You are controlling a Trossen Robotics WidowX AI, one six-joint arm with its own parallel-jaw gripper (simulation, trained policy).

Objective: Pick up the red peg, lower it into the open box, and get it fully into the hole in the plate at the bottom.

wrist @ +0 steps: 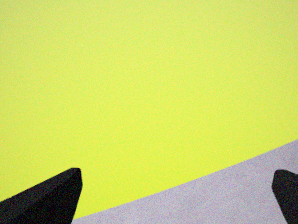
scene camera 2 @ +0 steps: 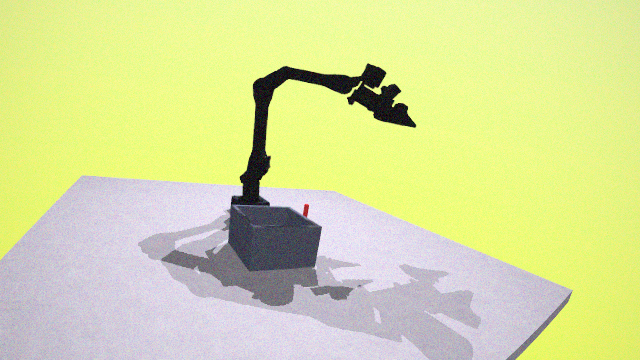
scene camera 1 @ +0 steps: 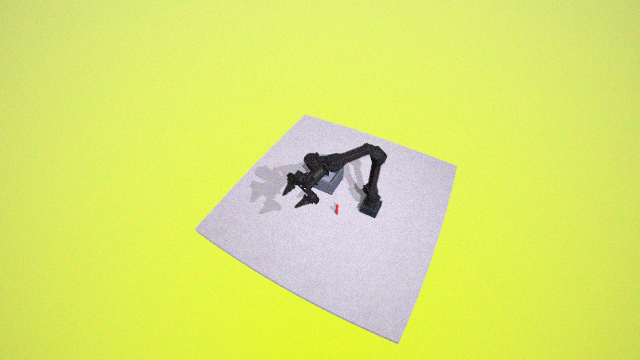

Labels:
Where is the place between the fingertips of the gripper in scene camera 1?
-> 288,201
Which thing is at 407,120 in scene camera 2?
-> The gripper.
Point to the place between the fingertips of the gripper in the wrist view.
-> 179,179

